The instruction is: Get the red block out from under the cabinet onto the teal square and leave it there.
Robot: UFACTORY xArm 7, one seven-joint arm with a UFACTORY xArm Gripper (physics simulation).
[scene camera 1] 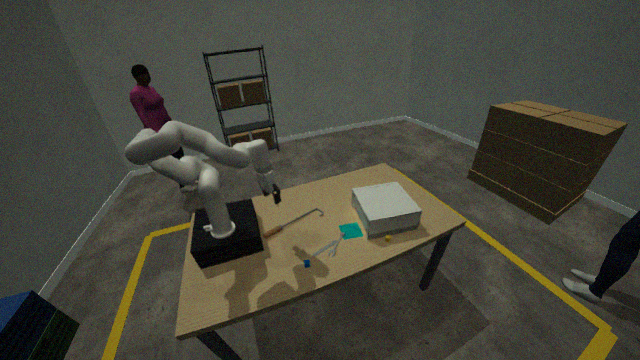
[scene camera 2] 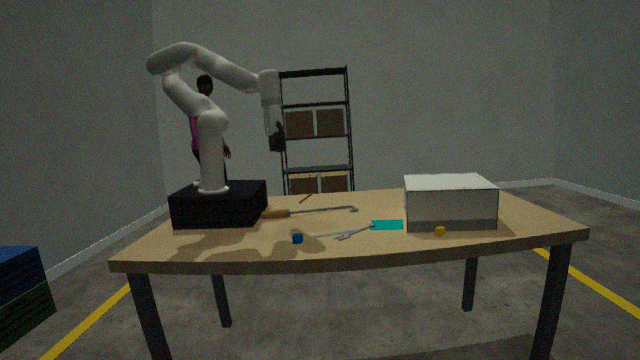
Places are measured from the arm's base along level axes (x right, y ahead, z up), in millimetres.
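Pixels of known places: gripper, between the fingertips: (scene camera 1: 272,199) (scene camera 2: 277,151); arm's base, origin of its link: (scene camera 1: 223,229) (scene camera 2: 213,191).
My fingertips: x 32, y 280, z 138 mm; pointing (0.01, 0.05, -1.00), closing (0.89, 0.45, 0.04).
Ahead of a thing's pixels: the offset from my fingertips to its top centre. "spot": to the spot under its first point.
The white cabinet @(dx +73, dy +587, dz -126 mm) (scene camera 1: 387,205) (scene camera 2: 450,202) stands on the right part of the table. The red block does not show in either view; the space under the cabinet is hidden. The teal square @(spot: dx +102, dy +383, dz -261 mm) (scene camera 1: 353,230) (scene camera 2: 387,225) lies flat just left of the cabinet. A hooked tool with a wooden handle @(spot: dx -29, dy -40, dz -231 mm) (scene camera 1: 272,231) (scene camera 2: 276,214) lies left of the square, its hook end pointing right. My gripper (scene camera 1: 277,199) (scene camera 2: 276,148) is open and empty, raised above the back left part of the table, apart from the tool and the cabinet.
A blue block @(dx +227, dy +82, dz -237 mm) (scene camera 1: 307,263) (scene camera 2: 297,238) lies near the front edge. A grey wrench-like tool @(dx +159, dy +261, dz -253 mm) (scene camera 1: 336,246) (scene camera 2: 350,233) reaches the square's left edge. A yellow block @(dx +238, dy +516, dz -237 mm) (scene camera 1: 388,238) (scene camera 2: 439,231) lies before the cabinet. A thin brown stick @(dx -355, dy +43, dz -254 mm) (scene camera 2: 305,198) lies at the back. The black base (scene camera 1: 227,245) (scene camera 2: 215,212) stands left.
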